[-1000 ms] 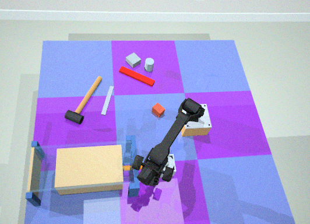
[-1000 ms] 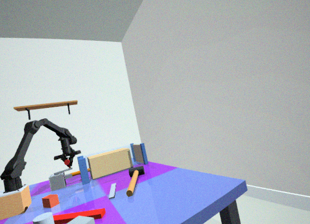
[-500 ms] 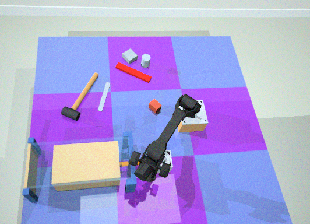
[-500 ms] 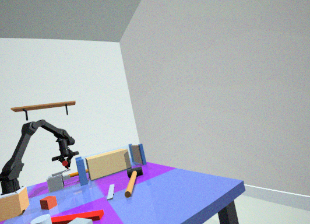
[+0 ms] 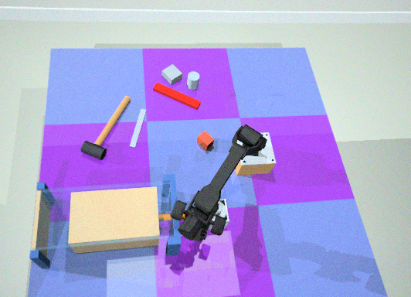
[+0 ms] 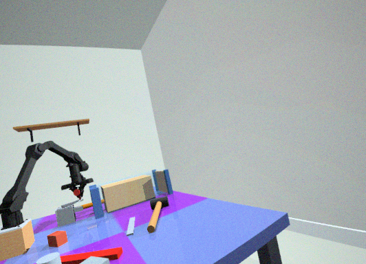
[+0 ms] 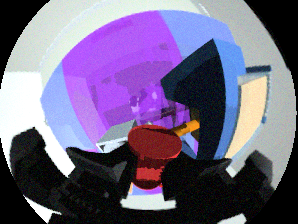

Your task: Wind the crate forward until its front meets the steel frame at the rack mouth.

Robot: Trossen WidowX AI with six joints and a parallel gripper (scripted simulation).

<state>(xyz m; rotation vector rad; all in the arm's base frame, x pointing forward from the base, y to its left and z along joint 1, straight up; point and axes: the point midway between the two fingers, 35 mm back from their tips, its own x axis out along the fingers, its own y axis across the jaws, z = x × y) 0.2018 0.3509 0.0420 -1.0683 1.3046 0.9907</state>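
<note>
The red knob is 2 cm above my gripper tip. From my gripper tip the other things lie so: winch handle 3 cm to the right, 3 cm behind, 1 cm below; winch 9 cm behind, 8 cm to the right, 8 cm below; grey strip 44 cm to the right, 28 cm ahead, 11 cm below.
</note>
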